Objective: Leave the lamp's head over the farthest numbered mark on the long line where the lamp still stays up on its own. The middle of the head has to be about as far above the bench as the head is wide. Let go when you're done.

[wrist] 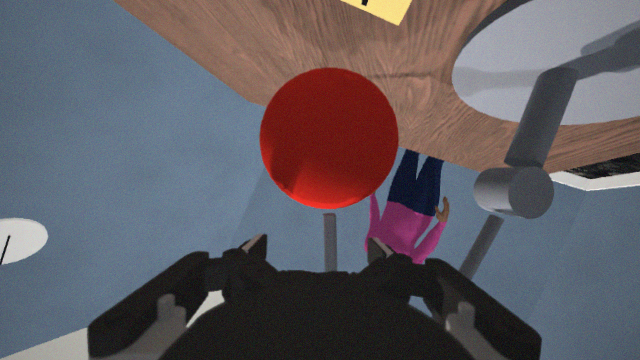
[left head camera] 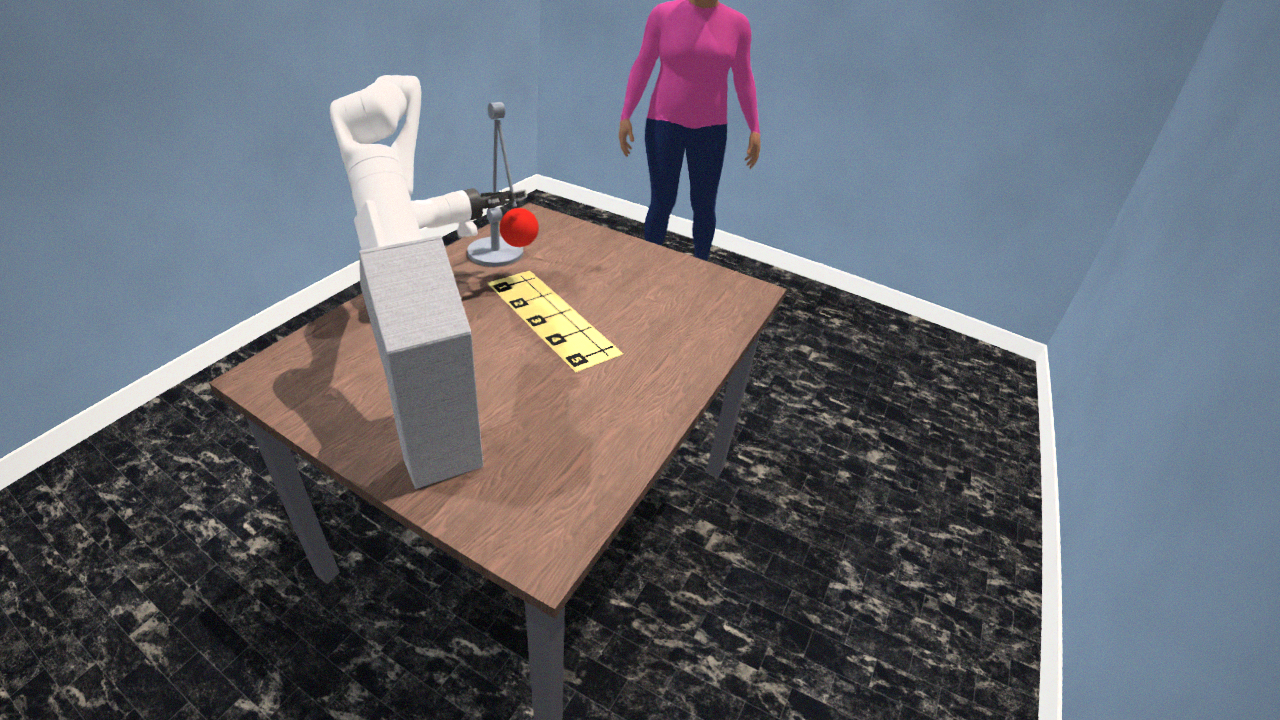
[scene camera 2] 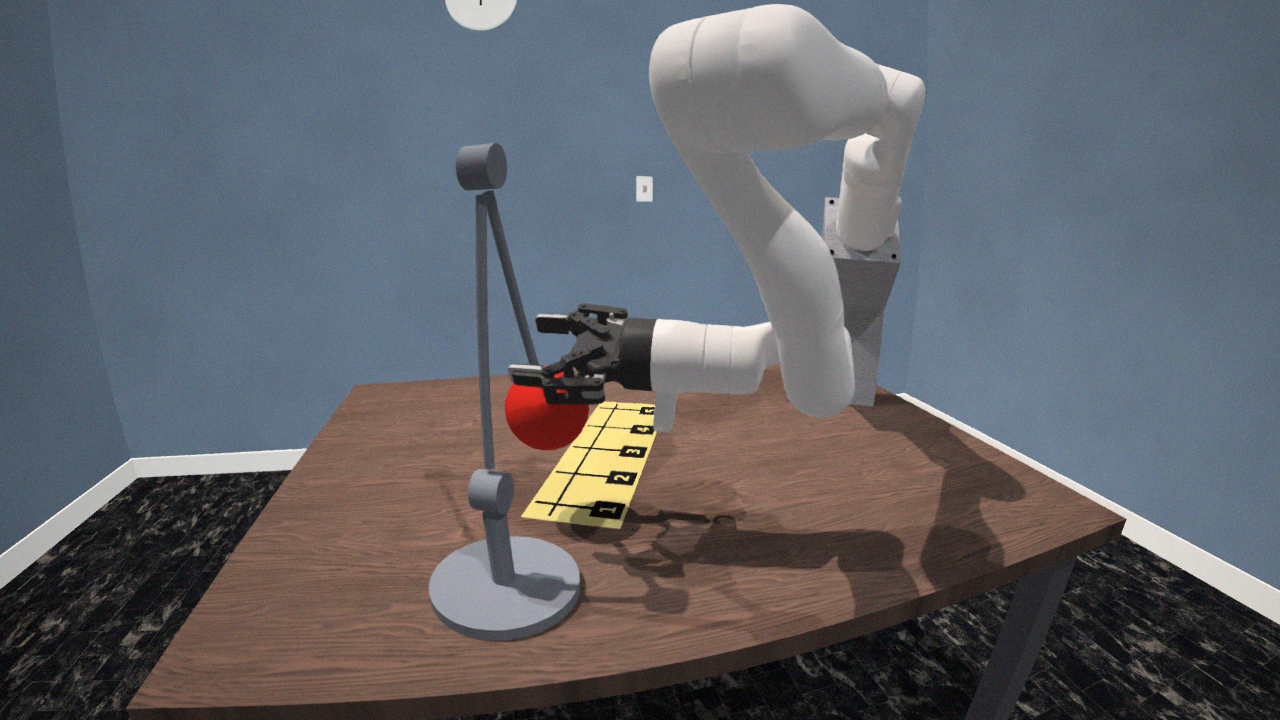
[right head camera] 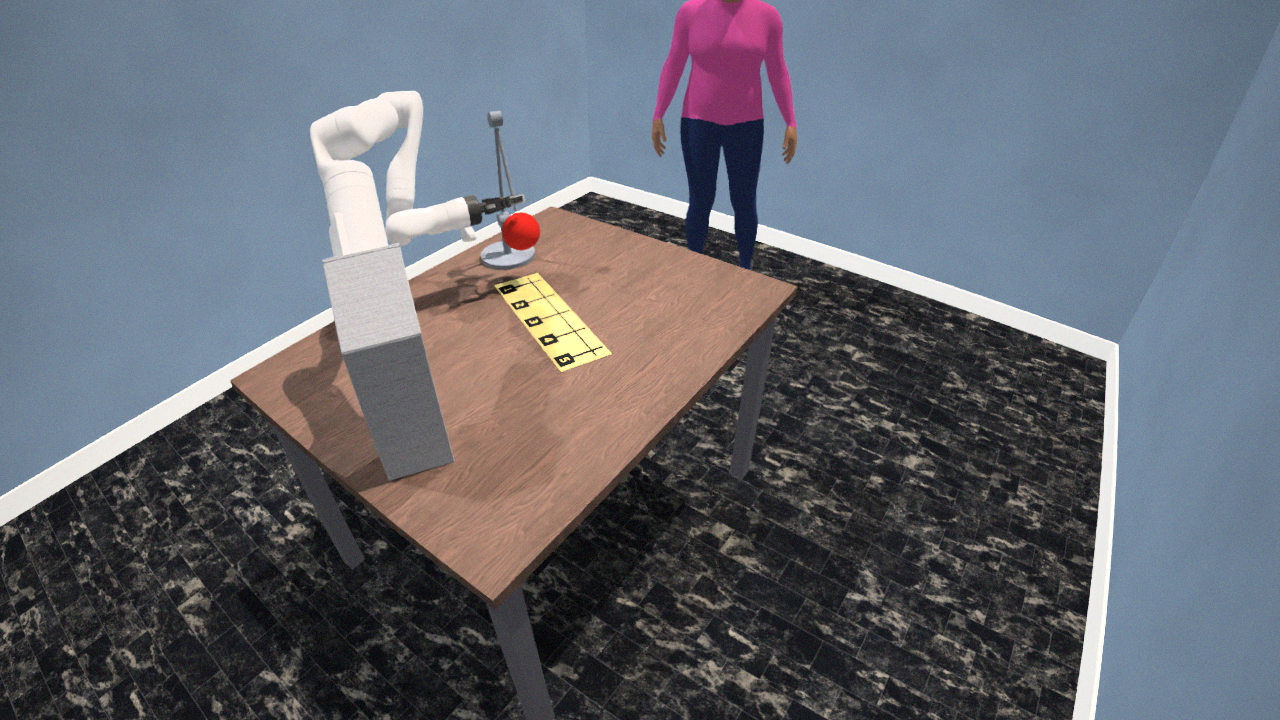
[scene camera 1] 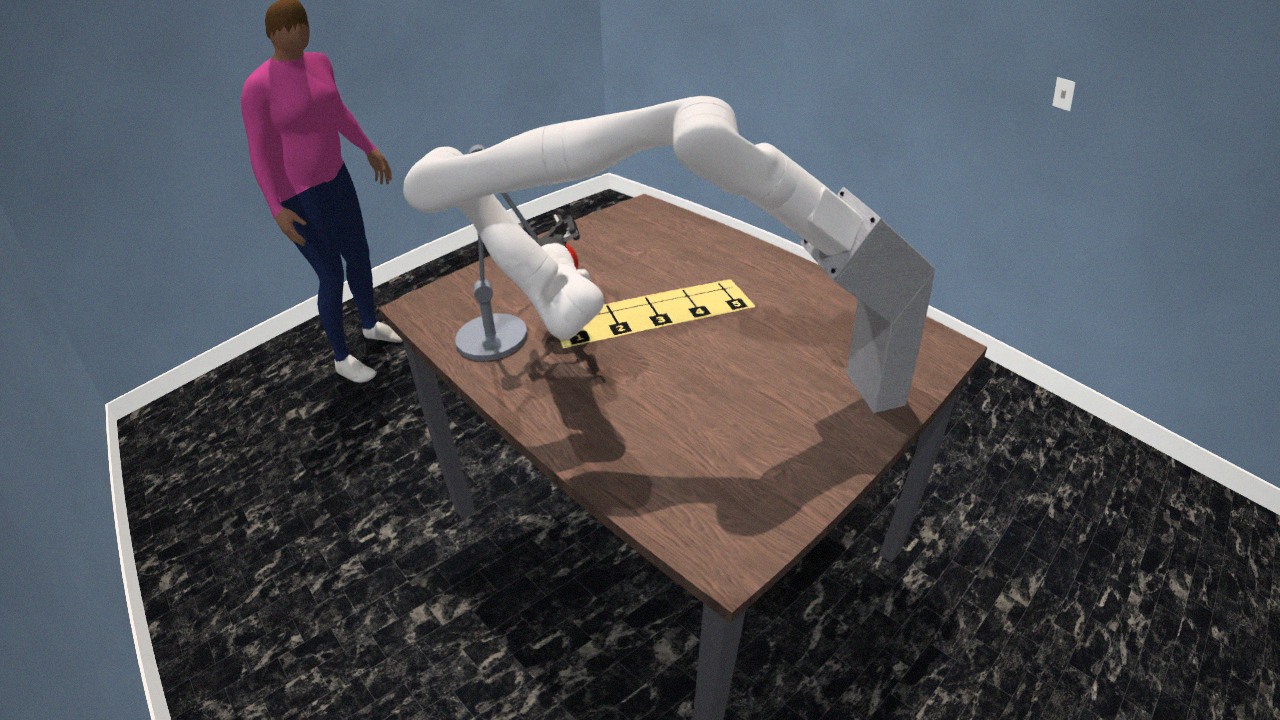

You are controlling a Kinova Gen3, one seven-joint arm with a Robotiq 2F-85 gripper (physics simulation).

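Frame: origin at the arm's base, x ahead, y left, z up, level; metres.
Where they show: gripper, between the fingertips: (wrist: 317,247) (left head camera: 518,193) (scene camera 2: 524,346) (right head camera: 518,198) (scene camera 1: 536,229); arm's base, origin of its link: (left head camera: 398,260) (scene camera 2: 862,228) (right head camera: 366,267) (scene camera 1: 838,230).
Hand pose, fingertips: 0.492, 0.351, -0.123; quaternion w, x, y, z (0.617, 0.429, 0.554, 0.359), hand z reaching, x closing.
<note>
Each offset is from my fingertips to the top centre of the thing, as dx, dy, dz. "*": to the spot under its first point.
The grey lamp stands upright on its round base {* -0.043, +0.109, -0.216} (left head camera: 483,256) (right head camera: 507,259) (scene camera 1: 490,340) (scene camera 2: 504,608) (wrist: 492,95), beyond the mark 1 end of the yellow strip (left head camera: 586,337) (scene camera 1: 635,313) (scene camera 2: 572,488) (wrist: 395,12). Its red ball head {* -0.041, -0.062, -0.059} (left head camera: 519,227) (right head camera: 520,231) (scene camera 1: 573,255) (scene camera 2: 546,422) (wrist: 329,137) hangs well above the bench from the steep upper rod (scene camera 2: 514,277) (wrist: 330,245). My gripper (left head camera: 519,194) (right head camera: 515,200) (scene camera 1: 567,227) (scene camera 2: 538,349) (wrist: 317,247) is open, level, just above the head. The rod shows between its fingertips in the wrist view; exact depth is unclear.
The lamp's lower rod {* +0.004, +0.117, +0.061} (scene camera 2: 484,313) and elbow joint {* -0.009, +0.085, +0.193} (left head camera: 495,111) (scene camera 2: 481,166) rise close to my fingers. The lower joint {* +0.004, +0.147, -0.100} (scene camera 2: 490,492) (wrist: 512,192) sits above the base. My grey pedestal (left head camera: 438,402) (scene camera 1: 886,331) stands at the opposite bench end. A person (left head camera: 698,71) (scene camera 1: 295,125) stands beyond the bench.
</note>
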